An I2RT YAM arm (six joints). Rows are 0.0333 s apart.
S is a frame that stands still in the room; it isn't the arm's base.
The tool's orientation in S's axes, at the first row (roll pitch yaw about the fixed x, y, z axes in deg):
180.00 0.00 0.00
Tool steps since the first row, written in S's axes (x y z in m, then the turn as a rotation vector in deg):
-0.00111 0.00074 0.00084 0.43 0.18 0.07
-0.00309 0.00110 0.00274 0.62 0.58 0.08
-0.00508 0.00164 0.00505 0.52 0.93 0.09
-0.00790 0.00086 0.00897 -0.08 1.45 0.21
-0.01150 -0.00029 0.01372 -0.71 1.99 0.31
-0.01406 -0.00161 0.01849 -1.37 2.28 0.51
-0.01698 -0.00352 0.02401 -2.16 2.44 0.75
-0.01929 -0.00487 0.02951 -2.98 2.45 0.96
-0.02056 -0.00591 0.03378 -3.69 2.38 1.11
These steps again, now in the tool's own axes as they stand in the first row. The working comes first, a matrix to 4 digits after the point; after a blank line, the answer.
The tool's axes in the first row as the columns of a matrix, in S's axes (used below as rounded here):
1.0000 0.0000 0.0000
0.0000 -1.0000 0.0000
0.0000 0.0000 -1.0000

-0.00111 -0.00074 -0.00084 0.43 -0.18 -0.07
-0.00309 -0.00110 -0.00274 0.62 -0.58 -0.08
-0.00508 -0.00164 -0.00505 0.52 -0.93 -0.09
-0.00790 -0.00086 -0.00897 -0.08 -1.45 -0.21
-0.01150 0.00029 -0.01372 -0.71 -1.99 -0.31
-0.01406 0.00161 -0.01849 -1.37 -2.28 -0.51
-0.01698 0.00352 -0.02401 -2.16 -2.44 -0.75
-0.01929 0.00487 -0.02951 -2.98 -2.45 -0.96
-0.02056 0.00591 -0.03378 -3.69 -2.38 -1.11

